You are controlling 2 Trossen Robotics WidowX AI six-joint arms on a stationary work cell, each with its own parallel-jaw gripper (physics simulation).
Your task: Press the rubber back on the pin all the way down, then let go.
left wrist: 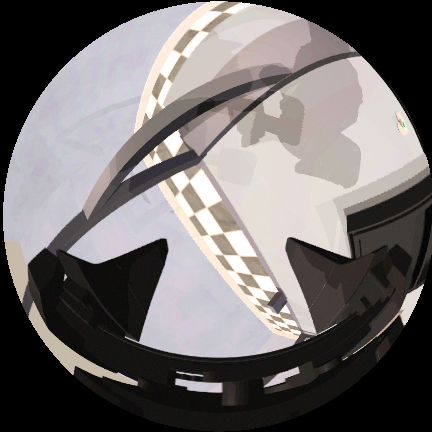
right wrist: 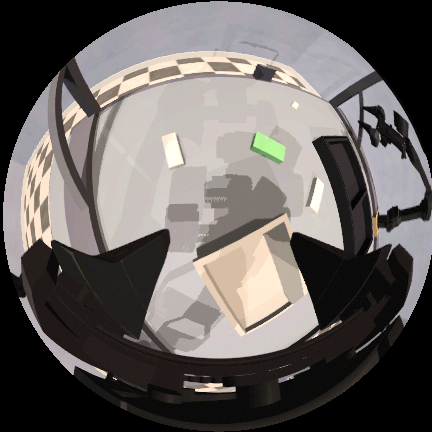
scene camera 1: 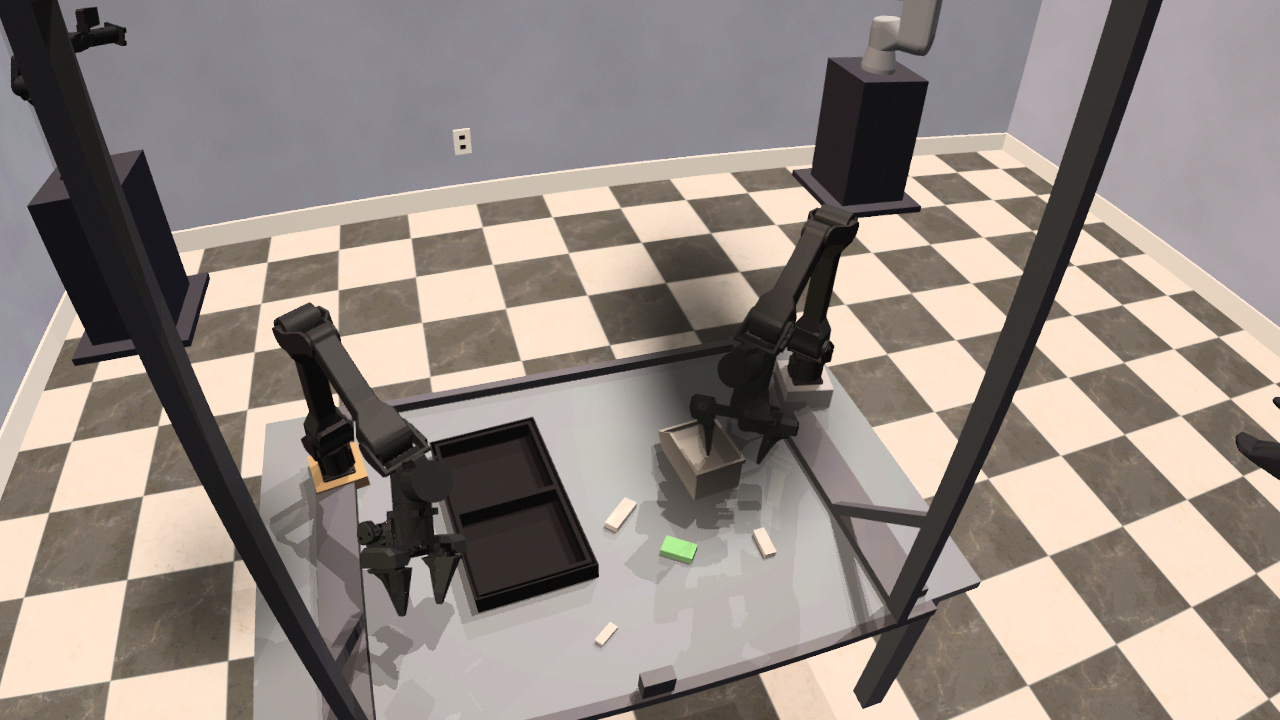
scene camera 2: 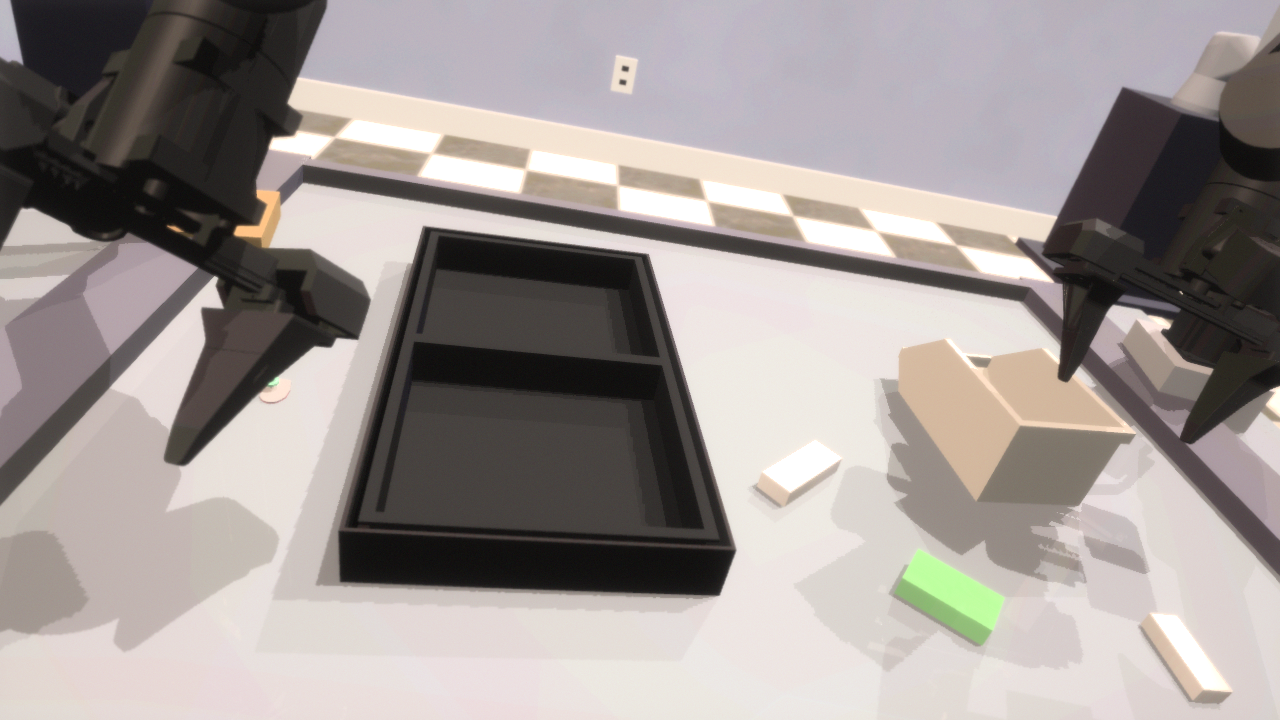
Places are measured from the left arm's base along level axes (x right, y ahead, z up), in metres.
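Where they show: left gripper, fingertip midpoint: (left wrist: 228, 244) (right wrist: 360, 113) (scene camera 1: 421, 609) (scene camera 2: 58, 435); right gripper, fingertip midpoint: (right wrist: 233, 237) (scene camera 1: 732, 459) (scene camera 2: 1123, 411); left arm's base at its link origin: (right wrist: 377, 220) (scene camera 1: 336, 466); right arm's base at its link origin: (scene camera 1: 804, 374) (scene camera 2: 1202, 353).
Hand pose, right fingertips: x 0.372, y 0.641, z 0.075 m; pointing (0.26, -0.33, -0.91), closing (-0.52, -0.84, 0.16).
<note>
Things, the pixels of their top centre, and the offset from my right fingertips. "spot": a spot on its surface instead.
- small pale pink disc at its top centre: (scene camera 2: 270, 374) dx -0.142, dy -0.558, dz -0.090 m
- tiny green piece at its top centre: (scene camera 2: 269, 374) dx -0.138, dy -0.557, dz -0.087 m
- beige box at a spot on its surface: (scene camera 2: 957, 420) spot: dx -0.075, dy -0.056, dz -0.067 m
- two-compartment black tray at its top centre: (scene camera 2: 541, 348) (scene camera 1: 506, 499) (right wrist: 360, 200) dx -0.144, dy -0.375, dz -0.061 m
- green block at its top centre: (scene camera 2: 953, 587) (right wrist: 269, 145) (scene camera 1: 679, 547) dx +0.069, dy -0.144, dz -0.085 m
A small pale pink disc (scene camera 2: 275, 392) (left wrist: 400, 120) with a tiny green piece (scene camera 2: 272, 382) (left wrist: 403, 123) at its middle lies on the table, left of the black tray in scene camera 2. It looks like the pin and its rubber back; how far down the back sits is too small to tell. The pin does not show in scene camera 1. My left gripper (scene camera 1: 421, 607) (left wrist: 228, 244) is open and empty above the table, near the tray; one of its fingers shows near the pin in scene camera 2. My right gripper (scene camera 1: 736, 454) (scene camera 2: 1126, 408) (right wrist: 233, 237) is open and empty, over a beige open box.
The beige box (scene camera 1: 716, 480) (scene camera 2: 957, 420) stands by my right gripper. A two-compartment black tray (scene camera 2: 537, 562) stands beside my left arm. A green block (scene camera 1: 678, 548) (scene camera 2: 948, 597) (right wrist: 268, 147) and three white blocks (scene camera 1: 619, 514) (scene camera 1: 763, 542) (scene camera 1: 605, 634) lie on the table.
</note>
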